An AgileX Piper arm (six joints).
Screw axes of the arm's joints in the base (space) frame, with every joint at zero. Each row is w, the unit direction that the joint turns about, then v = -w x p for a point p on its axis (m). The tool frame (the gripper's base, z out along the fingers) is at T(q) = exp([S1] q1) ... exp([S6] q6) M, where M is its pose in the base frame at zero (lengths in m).
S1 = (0, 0, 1, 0.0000, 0.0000, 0.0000)
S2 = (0, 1, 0, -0.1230, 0.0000, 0.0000)
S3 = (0, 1, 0, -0.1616, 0.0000, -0.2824)
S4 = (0.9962, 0, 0.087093, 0.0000, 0.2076, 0.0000)
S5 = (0, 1, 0, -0.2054, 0.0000, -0.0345)
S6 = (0.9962, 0, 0.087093, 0.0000, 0.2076, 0.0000)
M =
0.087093 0 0.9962 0.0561
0 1 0 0.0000
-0.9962 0 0.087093 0.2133
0 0 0 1
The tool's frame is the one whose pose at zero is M.
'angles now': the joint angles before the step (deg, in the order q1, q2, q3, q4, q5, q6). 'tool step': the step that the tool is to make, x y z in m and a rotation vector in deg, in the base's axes. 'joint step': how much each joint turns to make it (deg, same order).
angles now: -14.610 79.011 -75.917 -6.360 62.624 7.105
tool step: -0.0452 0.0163 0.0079 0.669 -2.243 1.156
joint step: 0.560 -9.907 6.813 1.554 1.030 -0.701
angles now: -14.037 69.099 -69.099 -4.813 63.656 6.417
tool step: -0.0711 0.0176 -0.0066 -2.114 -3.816 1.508
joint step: -0.005 -16.216 11.865 -0.112 -0.004 -1.837
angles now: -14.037 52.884 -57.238 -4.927 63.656 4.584
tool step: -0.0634 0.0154 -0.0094 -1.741 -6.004 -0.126
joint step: -0.047 -15.820 8.185 -0.195 1.384 -0.108
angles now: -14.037 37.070 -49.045 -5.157 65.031 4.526
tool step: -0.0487 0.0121 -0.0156 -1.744 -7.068 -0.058
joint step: 0.070 -14.101 6.130 -0.057 0.700 0.069
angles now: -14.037 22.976 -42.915 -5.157 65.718 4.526
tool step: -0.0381 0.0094 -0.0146 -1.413 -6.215 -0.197
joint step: 0.005 -11.791 3.379 -0.004 2.053 0.064
